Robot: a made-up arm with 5 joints.
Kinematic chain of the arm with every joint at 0, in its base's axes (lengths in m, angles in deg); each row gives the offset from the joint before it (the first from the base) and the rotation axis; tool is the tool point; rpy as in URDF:
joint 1: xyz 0 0 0.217 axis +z
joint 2: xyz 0 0 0 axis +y
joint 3: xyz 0.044 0 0.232 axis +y
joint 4: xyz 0.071 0 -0.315 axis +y
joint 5: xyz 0.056 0 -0.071 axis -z
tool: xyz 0 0 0 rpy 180 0 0
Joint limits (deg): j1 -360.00..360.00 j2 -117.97..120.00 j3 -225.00..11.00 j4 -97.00..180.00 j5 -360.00..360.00
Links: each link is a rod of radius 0.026 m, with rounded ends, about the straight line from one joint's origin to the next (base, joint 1, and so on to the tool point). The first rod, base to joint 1, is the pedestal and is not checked.
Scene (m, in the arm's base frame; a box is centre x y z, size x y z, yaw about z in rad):
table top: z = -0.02
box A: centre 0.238 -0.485 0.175 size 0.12 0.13 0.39 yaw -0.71
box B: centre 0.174 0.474 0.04 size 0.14 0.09 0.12 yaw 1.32
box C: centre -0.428 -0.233 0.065 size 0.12 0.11 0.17 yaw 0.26
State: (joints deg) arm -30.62 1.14 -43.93 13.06 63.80
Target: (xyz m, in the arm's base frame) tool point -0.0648 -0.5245 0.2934
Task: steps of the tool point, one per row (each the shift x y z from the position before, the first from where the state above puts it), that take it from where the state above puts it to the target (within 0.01 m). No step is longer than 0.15 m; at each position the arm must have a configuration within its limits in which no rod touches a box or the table.
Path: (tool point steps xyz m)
1: -0.0521 -0.0111 -0.0734
2: -0.0615 0.0069 -0.0591
3: -0.0639 0.0246 -0.0421
4: 0.0057 -0.0878 0.0254
5: -0.0230 -0.0875 0.0380
6: -0.0506 -0.0771 0.0492
7: -0.0735 -0.0579 0.0585
8: -0.0889 -0.0316 0.0656

